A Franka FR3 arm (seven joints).
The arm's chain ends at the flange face. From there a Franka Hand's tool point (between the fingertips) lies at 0.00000 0.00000 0.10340 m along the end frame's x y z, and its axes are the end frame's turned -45 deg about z.
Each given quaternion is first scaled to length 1.
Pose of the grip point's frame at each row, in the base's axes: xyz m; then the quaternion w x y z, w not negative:
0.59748 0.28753 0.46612 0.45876 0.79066 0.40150 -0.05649
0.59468 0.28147 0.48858 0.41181 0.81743 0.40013 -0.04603
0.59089 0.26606 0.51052 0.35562 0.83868 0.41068 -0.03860
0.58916 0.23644 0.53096 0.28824 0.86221 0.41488 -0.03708
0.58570 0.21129 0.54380 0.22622 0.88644 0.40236 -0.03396
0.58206 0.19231 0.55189 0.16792 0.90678 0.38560 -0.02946
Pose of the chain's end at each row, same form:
0.56863 0.36723 0.52534 0.44546 0.88412 0.06837 0.12337
0.56839 0.35489 0.55647 0.39808 0.90833 0.05685 0.11507
0.56738 0.33102 0.58746 0.34332 0.93200 0.05847 0.10043
0.57104 0.29102 0.61689 0.28049 0.95535 0.05335 0.07605
0.57310 0.25559 0.63638 0.22200 0.97294 0.03251 0.05520
0.57419 0.22615 0.64928 0.16641 0.98532 0.00924 0.03704

